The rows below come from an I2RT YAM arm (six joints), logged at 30 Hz.
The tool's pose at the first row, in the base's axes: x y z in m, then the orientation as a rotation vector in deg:
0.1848, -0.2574, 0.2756, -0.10, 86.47, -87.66
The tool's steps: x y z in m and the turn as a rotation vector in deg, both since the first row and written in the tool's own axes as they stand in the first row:
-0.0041, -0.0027, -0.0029, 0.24, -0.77, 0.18
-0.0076, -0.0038, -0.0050, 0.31, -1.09, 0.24
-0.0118, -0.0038, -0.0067, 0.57, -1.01, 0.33
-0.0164, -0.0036, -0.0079, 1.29, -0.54, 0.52
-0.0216, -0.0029, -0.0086, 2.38, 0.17, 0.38
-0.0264, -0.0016, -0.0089, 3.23, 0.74, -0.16
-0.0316, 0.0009, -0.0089, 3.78, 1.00, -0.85
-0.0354, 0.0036, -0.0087, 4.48, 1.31, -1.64
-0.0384, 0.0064, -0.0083, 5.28, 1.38, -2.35
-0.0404, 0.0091, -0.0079, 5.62, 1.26, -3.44
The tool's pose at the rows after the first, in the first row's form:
0.1837, -0.2533, 0.2794, -0.41, 85.64, -87.54
0.1837, -0.2498, 0.2818, -0.57, 85.32, -87.47
0.1850, -0.2460, 0.2839, -0.29, 85.17, -87.61
0.1870, -0.2423, 0.2861, 0.63, 84.95, -88.10
0.1898, -0.2385, 0.2885, 1.70, 84.69, -89.17
0.1930, -0.2351, 0.2902, 2.23, 84.58, -90.36
0.1974, -0.2315, 0.2913, 2.23, 84.49, -91.37
0.2012, -0.2288, 0.2915, 2.29, 84.34, -92.59
0.2047, -0.2267, 0.2912, 2.27, 83.89, -93.76
0.2076, -0.2252, 0.2904, 1.56, 83.73, -94.86

